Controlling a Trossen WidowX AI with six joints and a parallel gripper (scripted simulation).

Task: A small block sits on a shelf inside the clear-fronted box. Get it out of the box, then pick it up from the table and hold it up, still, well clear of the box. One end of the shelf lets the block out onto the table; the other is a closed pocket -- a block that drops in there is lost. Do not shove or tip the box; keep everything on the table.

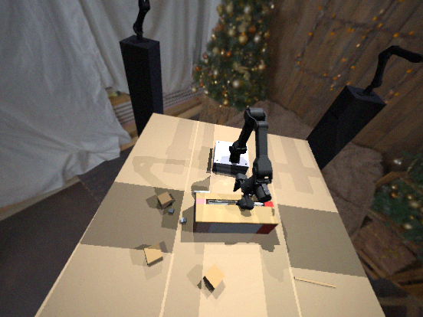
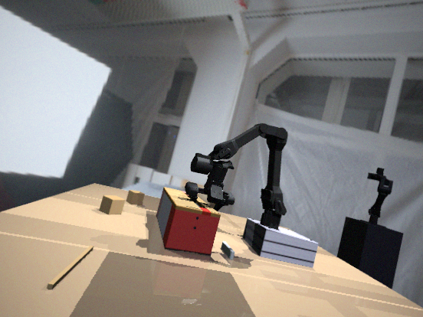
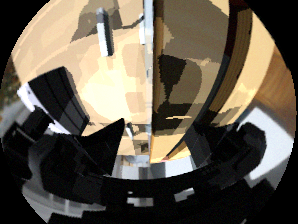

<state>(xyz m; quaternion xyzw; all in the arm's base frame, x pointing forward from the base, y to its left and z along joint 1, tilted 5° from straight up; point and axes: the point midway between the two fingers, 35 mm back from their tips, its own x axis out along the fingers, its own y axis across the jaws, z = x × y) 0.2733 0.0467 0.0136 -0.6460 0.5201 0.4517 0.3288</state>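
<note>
The brown block is 5 cm ahead of my gripper tip and 1 cm to the right of it. From my gripper tip the other things lie so: thin stick (41 cm to the left, 25 cm ahead, 9 cm below); box (3 cm below, 3 cm ahead).
</note>
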